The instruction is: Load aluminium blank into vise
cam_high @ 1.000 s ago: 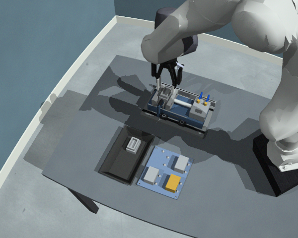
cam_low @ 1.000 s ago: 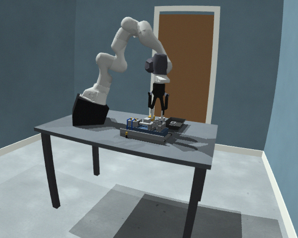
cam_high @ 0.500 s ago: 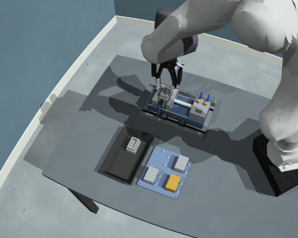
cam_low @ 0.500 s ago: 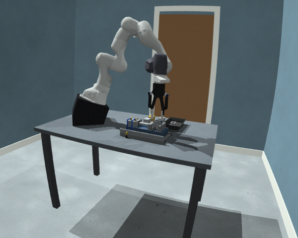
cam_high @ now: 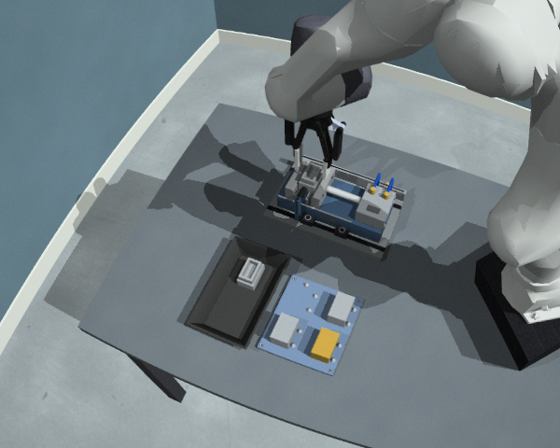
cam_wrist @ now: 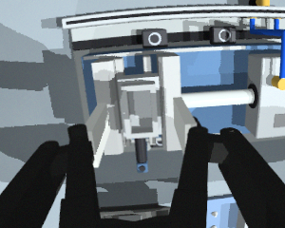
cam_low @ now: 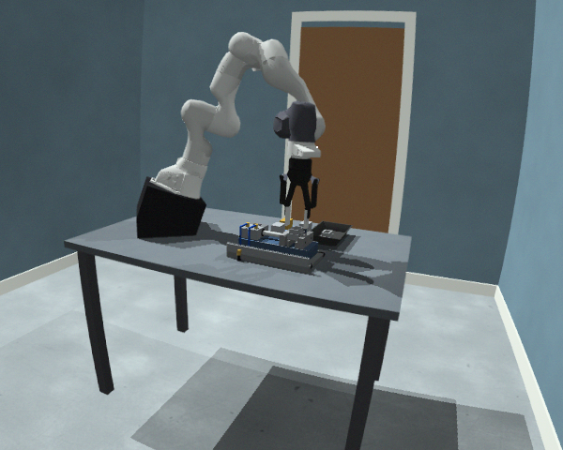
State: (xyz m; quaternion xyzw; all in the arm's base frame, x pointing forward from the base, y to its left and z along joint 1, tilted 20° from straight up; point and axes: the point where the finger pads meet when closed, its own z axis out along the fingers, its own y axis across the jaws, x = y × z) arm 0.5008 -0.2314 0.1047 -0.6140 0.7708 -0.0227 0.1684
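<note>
The moving jaw lies 7 cm below my hand, 3 cm behind it and 1 cm to the left of it. From my hand the other things lie so: vise (11 cm below, 6 cm behind, 2 cm to the left); fixed jaw (7 cm below, 3 cm ahead); vise hose block (16 cm behind, 7 cm below, 4 cm to the left).
</note>
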